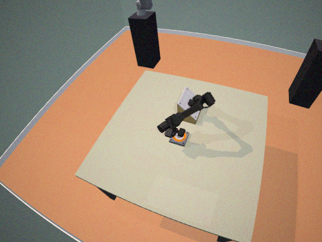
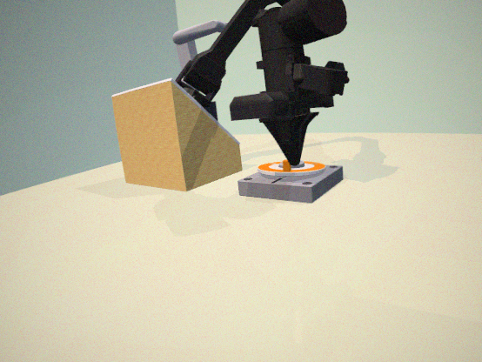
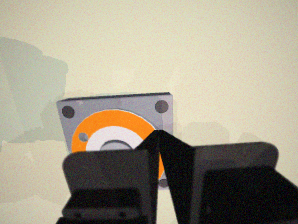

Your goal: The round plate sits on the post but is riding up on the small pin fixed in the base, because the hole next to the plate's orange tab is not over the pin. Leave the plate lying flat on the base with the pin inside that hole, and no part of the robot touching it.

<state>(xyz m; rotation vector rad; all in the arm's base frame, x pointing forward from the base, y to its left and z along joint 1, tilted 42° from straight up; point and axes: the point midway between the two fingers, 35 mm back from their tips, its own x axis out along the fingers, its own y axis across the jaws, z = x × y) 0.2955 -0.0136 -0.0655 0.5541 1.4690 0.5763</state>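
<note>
My gripper tip is 2 cm to the right of the round plate, 2 cm past it and 1 cm above it. Round my gripper tip: square grey base: 4 cm to the left, 3 cm behind, 2 cm below.
</note>
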